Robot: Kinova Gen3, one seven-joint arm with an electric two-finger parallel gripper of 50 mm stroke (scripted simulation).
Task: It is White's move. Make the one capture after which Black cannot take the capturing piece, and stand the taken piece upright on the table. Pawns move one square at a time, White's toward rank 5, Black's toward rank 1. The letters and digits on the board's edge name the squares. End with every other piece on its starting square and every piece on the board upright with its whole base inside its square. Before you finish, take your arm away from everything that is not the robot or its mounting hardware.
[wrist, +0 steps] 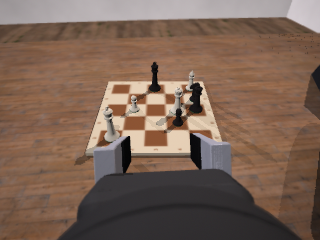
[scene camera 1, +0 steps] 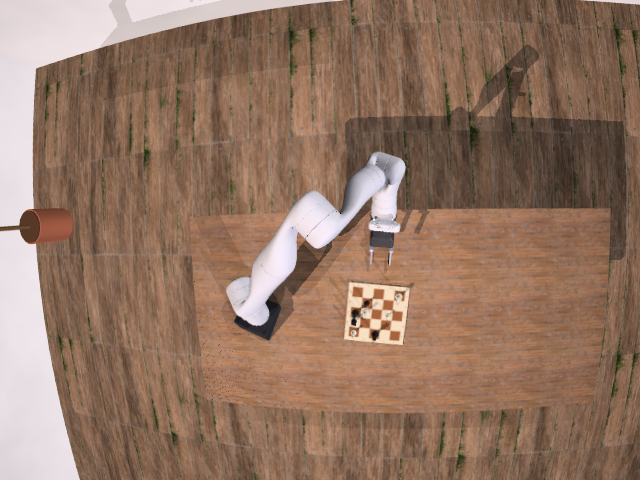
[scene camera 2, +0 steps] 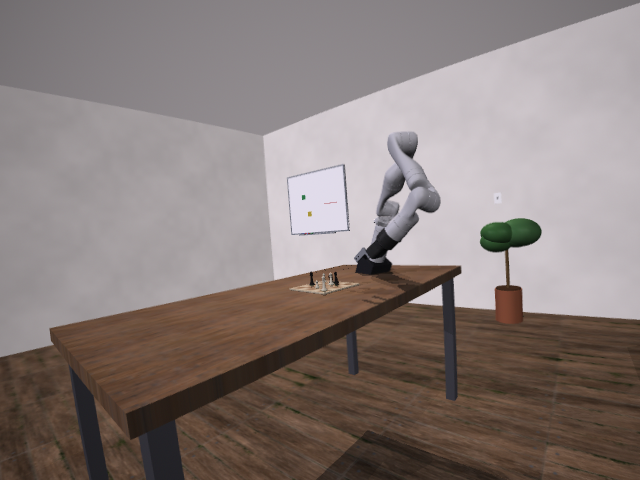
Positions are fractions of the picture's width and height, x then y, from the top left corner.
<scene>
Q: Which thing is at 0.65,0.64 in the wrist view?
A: My gripper.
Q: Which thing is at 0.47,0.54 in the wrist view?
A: A chessboard.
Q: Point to a chessboard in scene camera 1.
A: At 0.60,0.62
</scene>
